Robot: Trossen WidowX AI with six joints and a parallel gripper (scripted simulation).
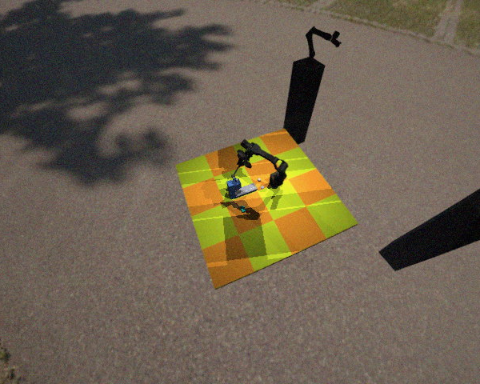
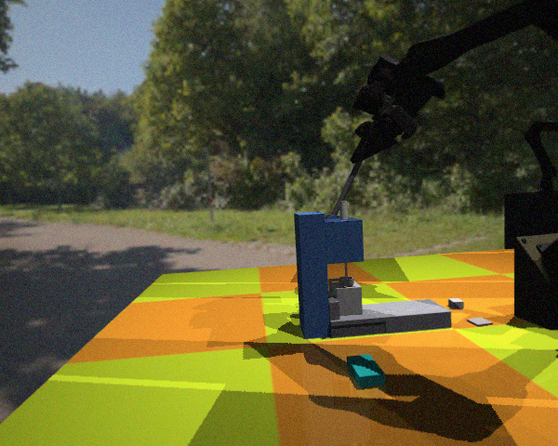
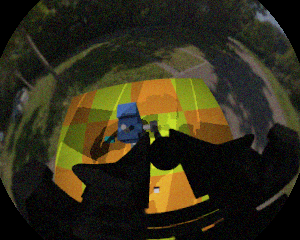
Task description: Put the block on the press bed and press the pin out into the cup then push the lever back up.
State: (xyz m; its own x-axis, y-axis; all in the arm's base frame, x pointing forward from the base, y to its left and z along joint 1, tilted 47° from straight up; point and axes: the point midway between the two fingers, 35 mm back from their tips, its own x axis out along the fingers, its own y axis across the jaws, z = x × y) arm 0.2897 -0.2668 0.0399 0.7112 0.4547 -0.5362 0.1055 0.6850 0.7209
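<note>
Now: the lever 50 mm below my gripper tip, 20 mm ahead of it and 10 mm to the left of it. Also, from my gripper tip: thin punch (160 mm below, 70 mm to the left, 50 mm ahead); small grey cube (300 mm below, 190 mm behind, 40 mm to the left); flat grey plate (300 mm below, 180 mm behind, 120 mm to the left).
</note>
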